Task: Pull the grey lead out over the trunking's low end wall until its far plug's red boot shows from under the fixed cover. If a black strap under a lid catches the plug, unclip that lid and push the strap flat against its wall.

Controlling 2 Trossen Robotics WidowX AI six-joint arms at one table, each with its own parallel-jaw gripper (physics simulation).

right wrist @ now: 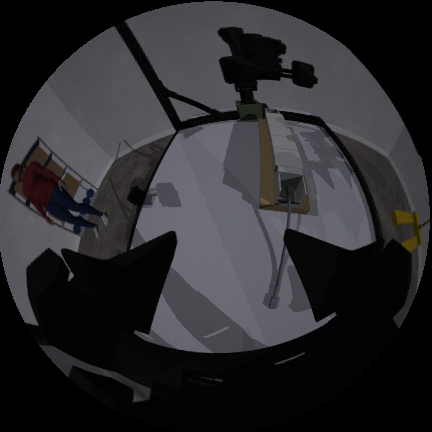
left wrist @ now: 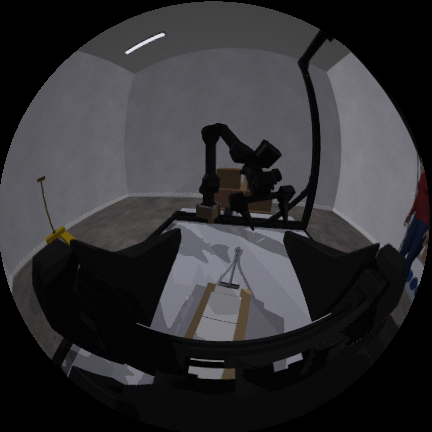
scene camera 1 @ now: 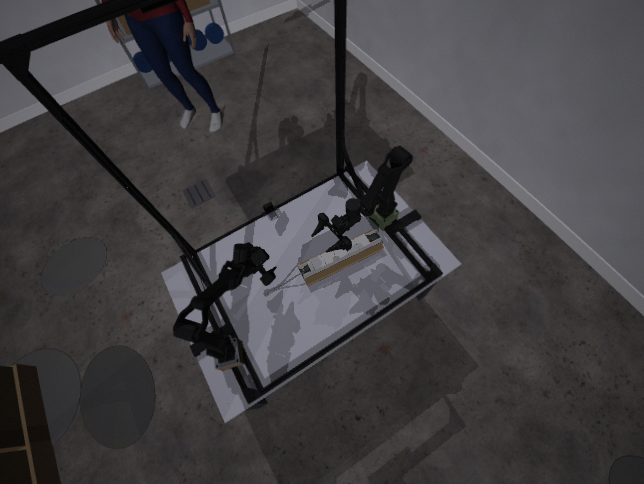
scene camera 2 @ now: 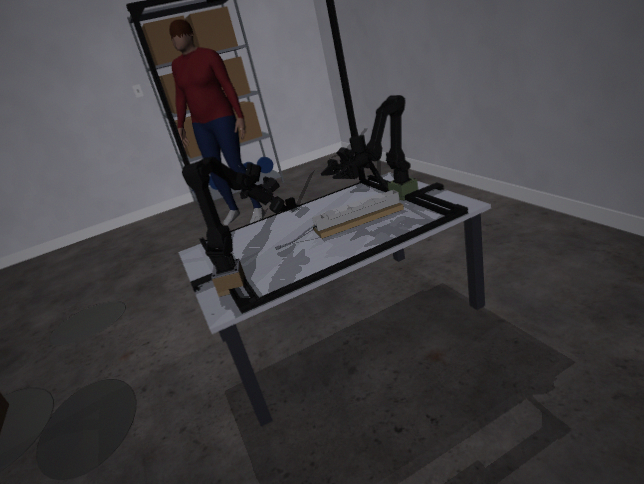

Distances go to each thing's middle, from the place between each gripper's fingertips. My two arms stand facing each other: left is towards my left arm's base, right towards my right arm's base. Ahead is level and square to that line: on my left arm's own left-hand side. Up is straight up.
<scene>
Right now the tan trunking (scene camera 2: 325, 227) is 270 mm to the left of my right hand, 160 mm ahead of it and 110 mm below it.
My left hand is 3 cm short of the tan trunking, 10 cm to the right of it and 20 cm above it.
</scene>
